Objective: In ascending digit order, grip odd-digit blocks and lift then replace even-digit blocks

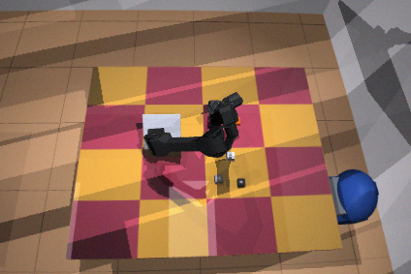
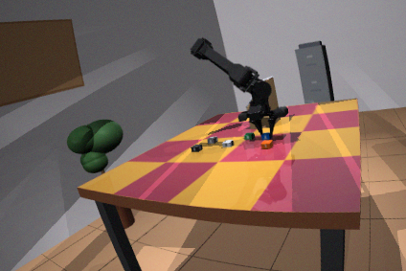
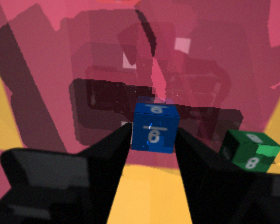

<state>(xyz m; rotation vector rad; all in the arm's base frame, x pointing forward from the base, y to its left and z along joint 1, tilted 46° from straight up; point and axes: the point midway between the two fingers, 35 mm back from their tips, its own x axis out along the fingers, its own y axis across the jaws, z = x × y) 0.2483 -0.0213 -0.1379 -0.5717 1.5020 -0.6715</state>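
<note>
Now: gripper tip right at the blue block. Also, from my gripper tip: orange block 110 mm ahead, 30 mm to the left; then white block 60 mm ahead, 140 mm to the right; then green block 20 mm behind, 80 mm to the right.
</note>
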